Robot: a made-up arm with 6 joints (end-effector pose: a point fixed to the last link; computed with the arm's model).
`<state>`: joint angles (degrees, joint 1 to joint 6).
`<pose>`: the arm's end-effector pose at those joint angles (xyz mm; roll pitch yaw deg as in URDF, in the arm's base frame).
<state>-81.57 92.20 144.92 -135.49 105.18 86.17</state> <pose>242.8 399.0 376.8 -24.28 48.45 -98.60</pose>
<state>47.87 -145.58 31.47 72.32 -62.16 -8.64</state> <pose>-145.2 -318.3 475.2 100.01 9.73 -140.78</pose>
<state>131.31 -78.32 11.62 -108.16 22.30 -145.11</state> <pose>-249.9 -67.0 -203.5 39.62 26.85 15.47</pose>
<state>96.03 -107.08 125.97 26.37 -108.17 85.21</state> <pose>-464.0 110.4 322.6 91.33 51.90 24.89</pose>
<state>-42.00 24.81 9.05 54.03 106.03 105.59</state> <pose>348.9 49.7 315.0 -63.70 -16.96 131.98</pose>
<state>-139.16 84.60 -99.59 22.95 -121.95 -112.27</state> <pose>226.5 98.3 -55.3 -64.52 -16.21 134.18</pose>
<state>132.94 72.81 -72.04 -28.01 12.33 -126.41</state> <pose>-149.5 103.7 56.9 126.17 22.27 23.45</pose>
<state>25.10 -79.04 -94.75 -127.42 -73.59 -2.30</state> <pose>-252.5 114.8 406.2 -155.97 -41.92 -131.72</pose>
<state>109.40 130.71 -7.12 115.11 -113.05 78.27</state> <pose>-536.9 75.1 285.0 -161.59 -3.94 -62.96</pose>
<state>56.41 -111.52 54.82 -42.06 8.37 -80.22</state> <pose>-457.9 -240.4 290.0 -102.11 69.84 -39.21</pose>
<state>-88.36 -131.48 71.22 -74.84 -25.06 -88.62</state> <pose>510.5 -98.9 212.7 107.36 -68.74 -130.51</pose>
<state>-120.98 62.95 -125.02 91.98 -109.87 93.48</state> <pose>47.5 157.0 427.4 -153.22 16.20 -84.83</pose>
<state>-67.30 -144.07 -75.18 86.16 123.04 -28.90</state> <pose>225.8 -55.6 549.6 -173.57 -18.13 -173.36</pose>
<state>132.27 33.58 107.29 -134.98 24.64 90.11</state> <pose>0.9 255.6 -220.1 96.20 -13.49 -56.86</pose>
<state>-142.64 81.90 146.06 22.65 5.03 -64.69</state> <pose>346.3 204.8 -14.4 -0.64 68.01 -74.38</pose>
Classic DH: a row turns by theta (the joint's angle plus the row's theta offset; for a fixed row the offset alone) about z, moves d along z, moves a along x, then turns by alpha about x. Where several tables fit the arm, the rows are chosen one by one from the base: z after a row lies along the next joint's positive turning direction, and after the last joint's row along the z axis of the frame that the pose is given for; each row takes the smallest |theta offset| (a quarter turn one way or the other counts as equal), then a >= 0, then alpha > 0; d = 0 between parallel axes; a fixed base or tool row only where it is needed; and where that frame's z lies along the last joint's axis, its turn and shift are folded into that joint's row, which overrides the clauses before.
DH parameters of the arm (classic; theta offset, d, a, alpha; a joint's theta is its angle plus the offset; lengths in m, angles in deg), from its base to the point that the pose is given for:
base (fixed): 0 0.1539 0 90
joint 1: 0 0.0404 -0.1081 90
joint 2: 90 -0.2797 0.0032 90
joint 3: 0 -0.0972 -0.0793 90
joint 4: 0 0.063 0.0136 90
joint 5: -90 -0.0631 0.1005 -90
joint 6: -90 -0.0622 0.0953 90
tool (fixed): 180 -0.1918 0 0

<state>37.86 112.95 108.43 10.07 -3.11 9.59</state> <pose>-224.5 -10.7 601.7 144.44 15.67 -122.31</pose>
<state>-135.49 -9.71 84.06 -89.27 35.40 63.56</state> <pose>351.5 98.8 295.3 -152.05 11.32 -136.75</pose>
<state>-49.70 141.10 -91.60 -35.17 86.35 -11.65</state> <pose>377.7 169.4 309.2 93.67 -60.95 -63.80</pose>
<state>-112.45 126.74 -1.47 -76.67 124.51 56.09</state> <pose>433.4 318.0 4.4 163.15 -65.35 -107.06</pose>
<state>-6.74 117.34 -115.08 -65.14 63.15 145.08</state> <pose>-13.6 -90.7 562.6 96.97 71.22 -175.31</pose>
